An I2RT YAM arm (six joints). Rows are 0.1 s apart.
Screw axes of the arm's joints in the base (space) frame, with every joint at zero. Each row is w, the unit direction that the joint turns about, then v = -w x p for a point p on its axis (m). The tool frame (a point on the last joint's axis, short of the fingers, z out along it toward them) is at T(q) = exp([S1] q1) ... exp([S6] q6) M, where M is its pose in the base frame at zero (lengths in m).
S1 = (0, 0, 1, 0.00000, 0.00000, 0.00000)
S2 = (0, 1, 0, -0.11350, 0.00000, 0.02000)
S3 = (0, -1, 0, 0.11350, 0.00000, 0.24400)
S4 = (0, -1, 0, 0.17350, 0.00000, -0.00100)
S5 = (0, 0, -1, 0.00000, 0.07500, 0.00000)
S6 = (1, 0, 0, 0.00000, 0.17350, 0.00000)
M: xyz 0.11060 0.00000 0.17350 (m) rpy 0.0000 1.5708 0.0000 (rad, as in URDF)
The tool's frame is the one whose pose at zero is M.
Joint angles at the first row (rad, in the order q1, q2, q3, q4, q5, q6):
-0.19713 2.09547 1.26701 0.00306 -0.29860 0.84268
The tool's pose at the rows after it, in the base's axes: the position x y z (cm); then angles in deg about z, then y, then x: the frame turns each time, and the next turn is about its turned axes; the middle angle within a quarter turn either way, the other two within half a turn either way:
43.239, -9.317, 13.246, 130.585, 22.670, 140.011
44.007, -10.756, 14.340, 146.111, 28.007, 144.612
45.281, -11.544, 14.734, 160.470, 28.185, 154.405
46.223, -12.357, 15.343, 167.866, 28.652, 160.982
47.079, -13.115, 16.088, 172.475, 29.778, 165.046
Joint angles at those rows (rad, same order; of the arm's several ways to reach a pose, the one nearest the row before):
-0.24042 2.10338 1.33350 -0.08542 -0.35779 0.61141
-0.27355 2.13452 1.44918 -0.23766 -0.44495 0.31074
-0.28052 2.20864 1.62224 -0.46809 -0.41756 0.05818
-0.28797 2.25427 1.73519 -0.57620 -0.36765 -0.07164
-0.29596 2.28762 1.82365 -0.63201 -0.33968 -0.15144

